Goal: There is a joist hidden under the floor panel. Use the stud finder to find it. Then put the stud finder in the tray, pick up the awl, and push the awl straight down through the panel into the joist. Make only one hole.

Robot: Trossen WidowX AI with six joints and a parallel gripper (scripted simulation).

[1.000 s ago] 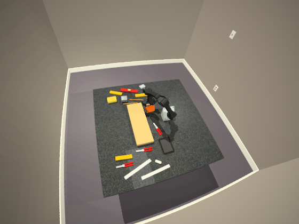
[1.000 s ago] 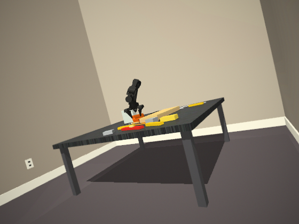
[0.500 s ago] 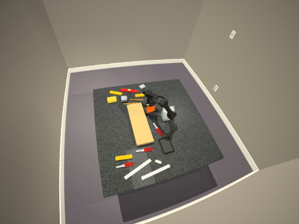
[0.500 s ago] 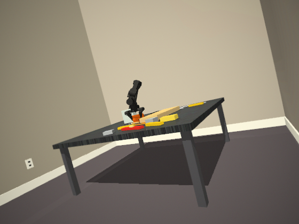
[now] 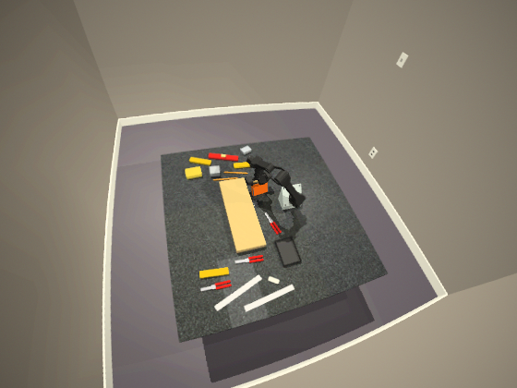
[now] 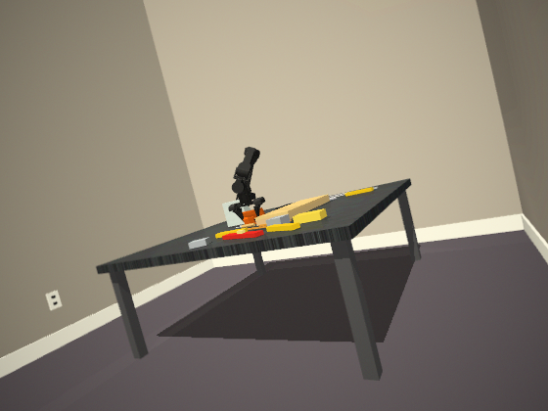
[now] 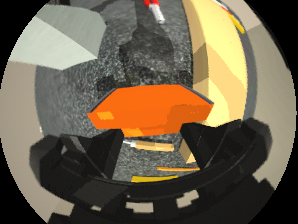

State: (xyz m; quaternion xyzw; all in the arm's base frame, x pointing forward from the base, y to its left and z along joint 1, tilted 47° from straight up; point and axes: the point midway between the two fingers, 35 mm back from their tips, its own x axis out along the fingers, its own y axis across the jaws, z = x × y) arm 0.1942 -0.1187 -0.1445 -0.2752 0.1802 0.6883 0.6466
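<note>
My gripper tip is 20 mm past the awl, 50 mm to the left of it and 20 mm above it. From my gripper tip the other things lie so: grey block (270 mm ahead, 200 mm to the right, 10 mm below); red level (180 mm ahead, 340 mm to the right, 10 mm below); orange stud finder (10 mm ahead, 10 mm to the left).
</note>
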